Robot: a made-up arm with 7 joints.
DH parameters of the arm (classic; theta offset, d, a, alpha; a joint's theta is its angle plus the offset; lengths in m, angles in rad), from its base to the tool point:
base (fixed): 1.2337 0 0.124 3.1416
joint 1: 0.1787 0 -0.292 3.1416
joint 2: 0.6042 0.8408 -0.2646 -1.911
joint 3: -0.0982 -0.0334 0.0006 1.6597
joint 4: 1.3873 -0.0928 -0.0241 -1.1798
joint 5: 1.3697 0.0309 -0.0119 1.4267
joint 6: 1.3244 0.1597 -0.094 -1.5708
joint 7: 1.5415 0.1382 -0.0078 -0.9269
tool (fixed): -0.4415 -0.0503 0 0
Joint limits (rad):
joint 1: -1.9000..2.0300
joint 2: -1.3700..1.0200
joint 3: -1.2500..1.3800
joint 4: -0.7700..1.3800
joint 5: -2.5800..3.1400
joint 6: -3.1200..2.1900
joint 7: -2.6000..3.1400
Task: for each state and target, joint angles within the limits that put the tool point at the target. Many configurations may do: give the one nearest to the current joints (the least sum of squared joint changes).
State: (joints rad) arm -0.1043 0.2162 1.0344 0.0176 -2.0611 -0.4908 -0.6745
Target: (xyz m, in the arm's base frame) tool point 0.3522 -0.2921 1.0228
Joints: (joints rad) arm -0.2832 0.3591 1.1558 -0.1240 -2.0321 -0.5877 -0.6975
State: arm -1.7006 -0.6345 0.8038 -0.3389 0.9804 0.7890 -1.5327
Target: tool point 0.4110 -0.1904 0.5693
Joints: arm -1.4764 -0.8120 0.2982 -0.5075 1.0476 0.8015 -1.6066
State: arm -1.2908 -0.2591 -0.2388 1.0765 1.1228 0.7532 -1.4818
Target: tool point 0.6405 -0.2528 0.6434
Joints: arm -1.3859 -0.2348 0.0776 1.2169 0.8752 0.5401 -1.4266
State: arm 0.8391 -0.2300 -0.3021 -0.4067 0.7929 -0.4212 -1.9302
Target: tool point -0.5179 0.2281 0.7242
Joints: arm 1.0686 -0.2822 -0.2422 -0.1587 0.9681 -0.5628 -1.8838
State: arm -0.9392 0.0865 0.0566 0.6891 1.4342 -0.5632 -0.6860
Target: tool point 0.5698 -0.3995 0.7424
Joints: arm -0.8892 0.1483 0.2891 0.7525 1.1894 -0.6369 -0.6367
